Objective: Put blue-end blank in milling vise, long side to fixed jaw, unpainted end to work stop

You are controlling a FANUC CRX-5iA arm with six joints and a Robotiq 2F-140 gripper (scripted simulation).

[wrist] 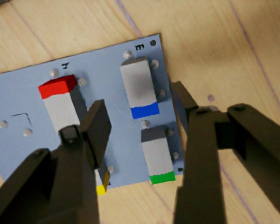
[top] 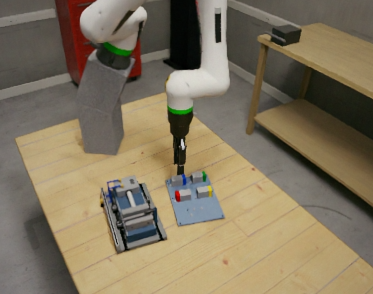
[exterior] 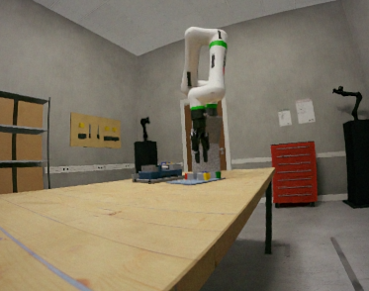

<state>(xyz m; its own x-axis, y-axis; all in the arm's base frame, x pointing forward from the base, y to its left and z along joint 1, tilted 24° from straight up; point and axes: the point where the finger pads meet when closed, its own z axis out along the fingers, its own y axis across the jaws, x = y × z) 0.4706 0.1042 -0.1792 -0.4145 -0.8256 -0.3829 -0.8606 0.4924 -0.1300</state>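
The red-ended blank lies 8 cm ahead of my hand, 4 cm to the right of it and 10 cm below it. From my hand the other things lie so: blue-grey plate: 10 cm ahead, 12 cm below; then green-ended blank: 4 cm ahead, 8 cm to the left, 10 cm below; then yellow-ended blank: 12 cm ahead, 4 cm to the left, 10 cm below.
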